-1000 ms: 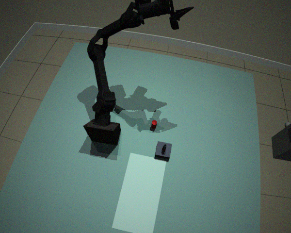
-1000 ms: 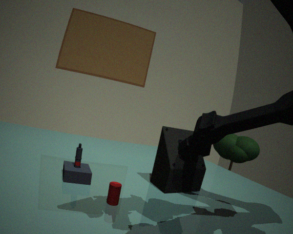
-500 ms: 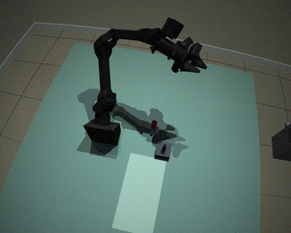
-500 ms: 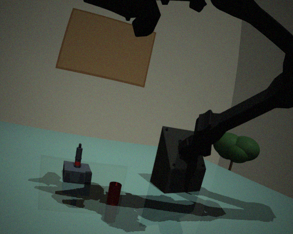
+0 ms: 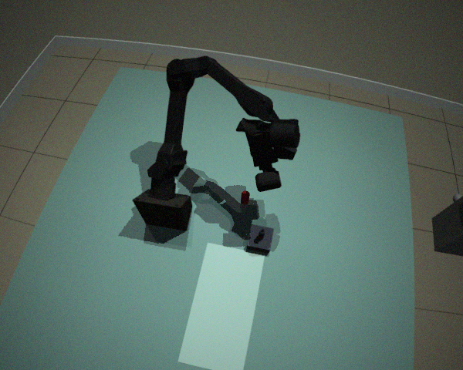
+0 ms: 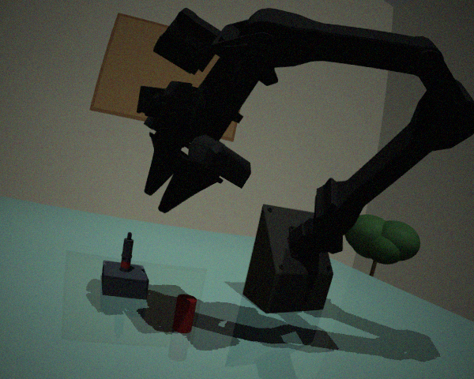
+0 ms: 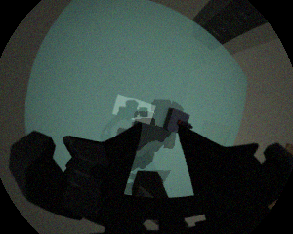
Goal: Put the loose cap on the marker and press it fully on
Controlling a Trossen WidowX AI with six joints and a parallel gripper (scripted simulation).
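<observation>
Now: the red cap 150 mm below my gripper tip and 60 mm behind it. The rest, counted from my gripper tip: dark holder block (150 mm below, 120 mm to the right, 20 mm ahead).
</observation>
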